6 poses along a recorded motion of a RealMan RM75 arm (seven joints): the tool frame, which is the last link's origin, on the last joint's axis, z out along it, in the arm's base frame.
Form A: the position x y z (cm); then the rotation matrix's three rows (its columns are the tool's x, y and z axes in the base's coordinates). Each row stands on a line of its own.
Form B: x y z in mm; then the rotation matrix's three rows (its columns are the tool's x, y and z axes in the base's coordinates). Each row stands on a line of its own. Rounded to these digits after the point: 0 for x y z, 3 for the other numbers.
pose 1, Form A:
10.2, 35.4, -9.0
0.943, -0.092, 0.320
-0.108, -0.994, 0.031
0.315, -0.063, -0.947
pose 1, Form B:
102, 354, -90
0.943, -0.092, 0.320
-0.108, -0.994, 0.031
0.315, -0.063, -0.947

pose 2, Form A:
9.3, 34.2, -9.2
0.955, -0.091, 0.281
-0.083, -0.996, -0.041
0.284, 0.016, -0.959
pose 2, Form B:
93, 342, -92
0.955, -0.091, 0.281
-0.083, -0.996, -0.041
0.284, 0.016, -0.959

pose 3, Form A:
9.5, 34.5, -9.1
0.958, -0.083, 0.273
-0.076, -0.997, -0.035
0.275, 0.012, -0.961
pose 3, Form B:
95, 345, -91
0.958, -0.083, 0.273
-0.076, -0.997, -0.035
0.275, 0.012, -0.961

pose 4, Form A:
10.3, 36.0, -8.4
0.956, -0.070, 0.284
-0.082, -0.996, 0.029
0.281, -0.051, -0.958
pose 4, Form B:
103, 360, -84
0.956, -0.070, 0.284
-0.082, -0.996, 0.029
0.281, -0.051, -0.958

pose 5, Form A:
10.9, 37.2, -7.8
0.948, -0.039, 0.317
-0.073, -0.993, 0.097
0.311, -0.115, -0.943
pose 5, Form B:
109, 372, -78
0.948, -0.039, 0.317
-0.073, -0.993, 0.097
0.311, -0.115, -0.943

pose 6, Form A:
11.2, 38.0, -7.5
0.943, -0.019, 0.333
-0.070, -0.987, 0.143
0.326, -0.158, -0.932
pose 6, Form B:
112, 380, -75
0.943, -0.019, 0.333
-0.070, -0.987, 0.143
0.326, -0.158, -0.932

